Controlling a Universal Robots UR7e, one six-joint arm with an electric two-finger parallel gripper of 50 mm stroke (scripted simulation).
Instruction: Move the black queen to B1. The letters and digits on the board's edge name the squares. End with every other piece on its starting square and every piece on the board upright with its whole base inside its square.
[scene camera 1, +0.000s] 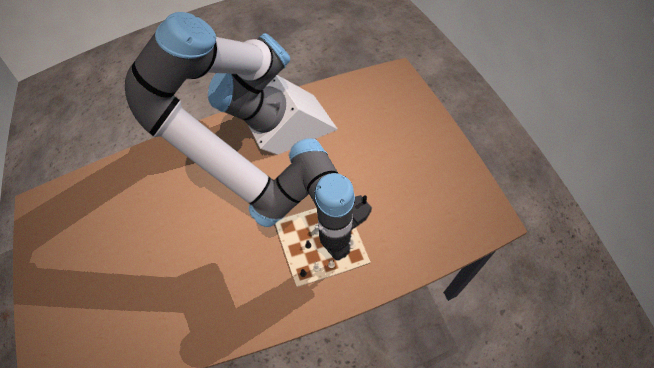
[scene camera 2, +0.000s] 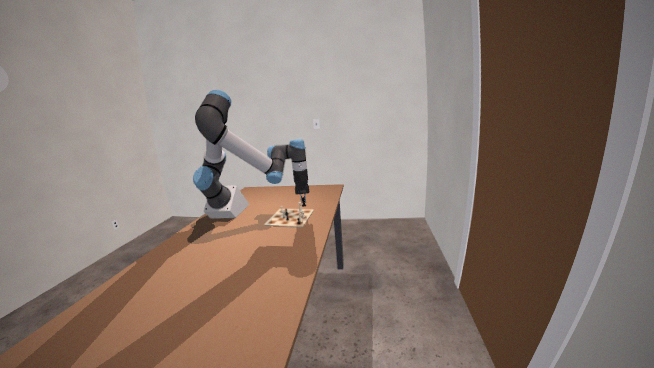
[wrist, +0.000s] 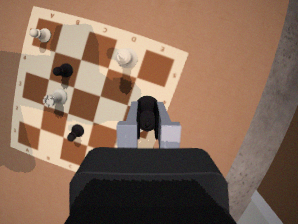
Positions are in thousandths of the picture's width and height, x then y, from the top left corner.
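Visible: my gripper (wrist: 495, 507); a chessboard (scene camera 1: 450, 626), which the wrist view (wrist: 334, 413) also shows.
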